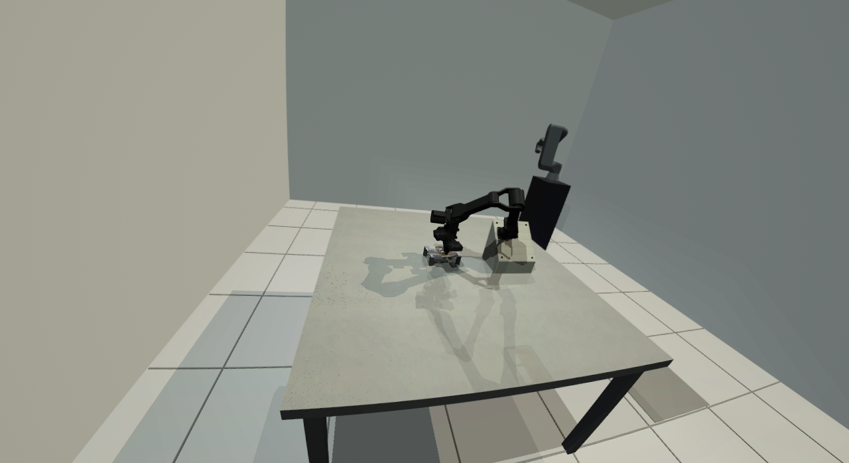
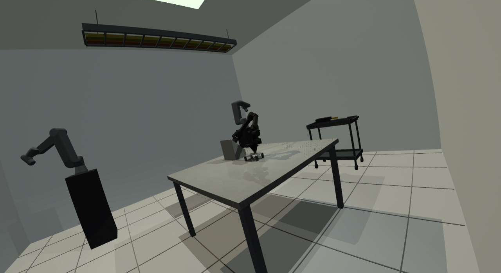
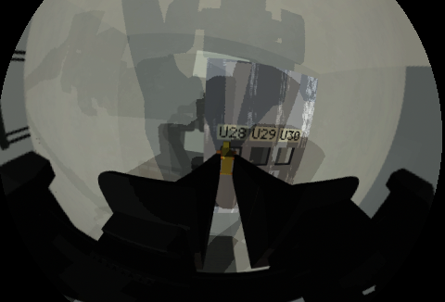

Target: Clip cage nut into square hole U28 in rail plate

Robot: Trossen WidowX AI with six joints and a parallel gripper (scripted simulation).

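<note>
Now: the cage nut 10 mm below my gripper tip.
</note>
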